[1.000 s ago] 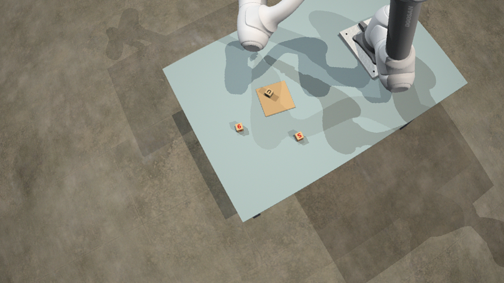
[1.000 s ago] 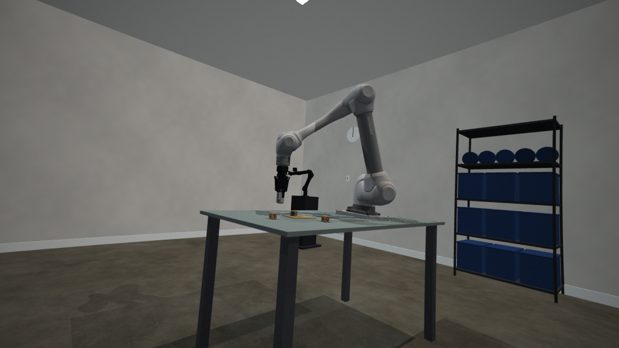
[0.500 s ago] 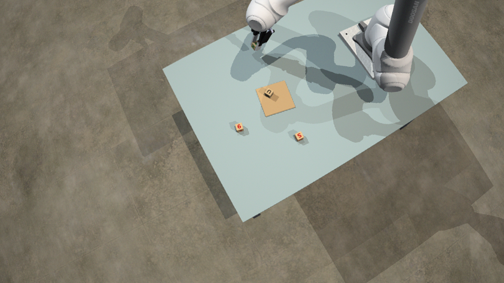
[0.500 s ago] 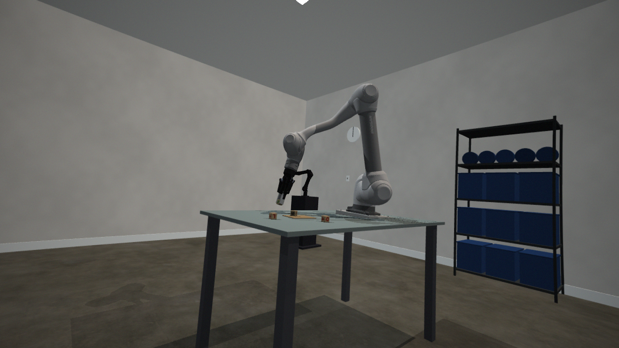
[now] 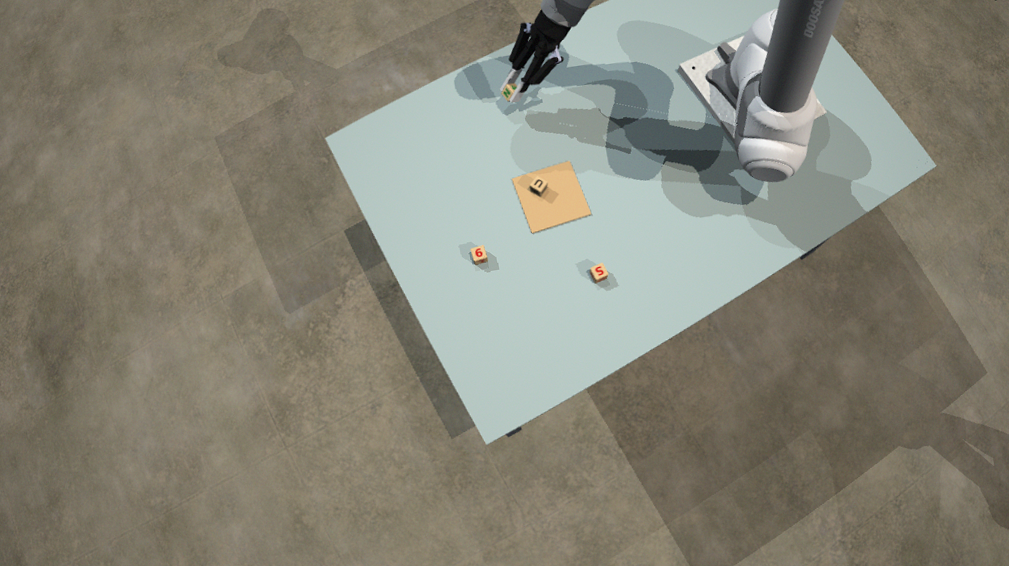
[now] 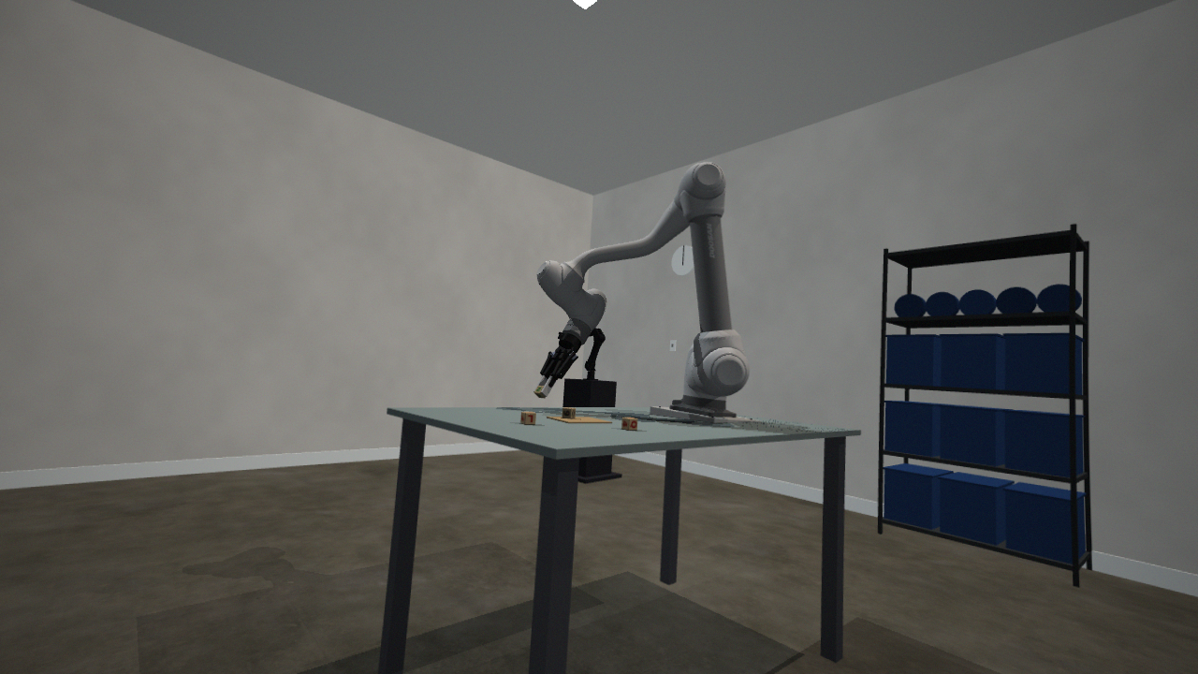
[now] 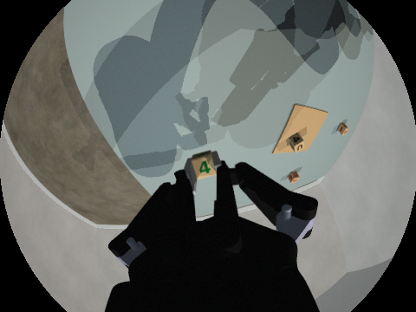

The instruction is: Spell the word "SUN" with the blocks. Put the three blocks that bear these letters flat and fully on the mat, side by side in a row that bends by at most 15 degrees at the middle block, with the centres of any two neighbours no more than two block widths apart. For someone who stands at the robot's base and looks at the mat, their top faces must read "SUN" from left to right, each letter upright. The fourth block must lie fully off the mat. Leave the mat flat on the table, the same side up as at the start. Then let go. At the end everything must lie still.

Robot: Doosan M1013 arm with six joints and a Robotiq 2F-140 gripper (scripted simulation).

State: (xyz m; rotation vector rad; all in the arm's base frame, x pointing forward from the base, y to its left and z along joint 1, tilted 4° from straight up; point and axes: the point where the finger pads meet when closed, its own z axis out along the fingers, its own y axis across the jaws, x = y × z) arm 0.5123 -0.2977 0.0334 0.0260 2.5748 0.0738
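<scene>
Now: hand 100 mm short of the S block, 450 mm to the right of it and 70 mm above it. Round my hand: N block 10 mm ahead, 20 mm below; then mat 80 mm ahead, 250 mm to the left, 80 mm below; then 6 block 290 mm ahead, 270 mm to the left, 70 mm below.
</scene>
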